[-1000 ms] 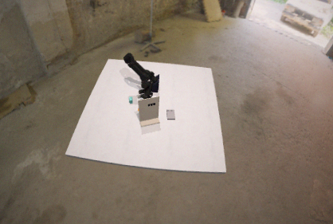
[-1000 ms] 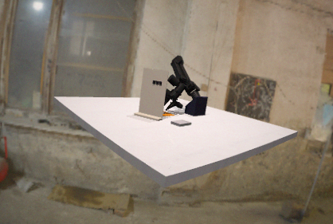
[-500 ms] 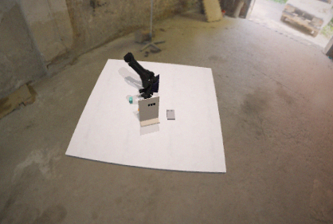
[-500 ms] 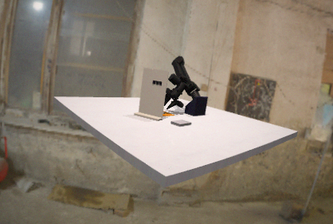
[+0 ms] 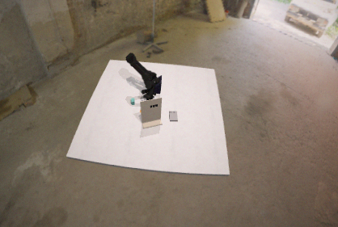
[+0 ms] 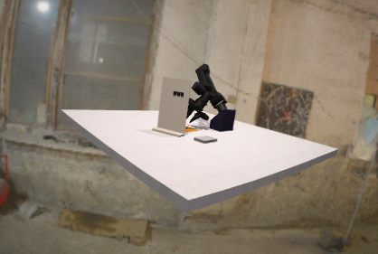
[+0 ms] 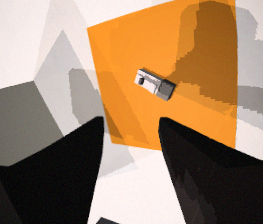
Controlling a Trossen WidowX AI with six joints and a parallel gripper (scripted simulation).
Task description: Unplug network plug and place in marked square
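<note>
Now: the network plug 10 mm ahead of my gripper tip, 10 mm to the right of it and 40 mm below it. Round my gripper tip: grey panel 160 mm ahead, 50 mm to the left, 80 mm above; teal block 40 mm behind, 150 mm to the right, 30 mm below; orange square 10 mm ahead, 10 mm to the right, 50 mm below.
</note>
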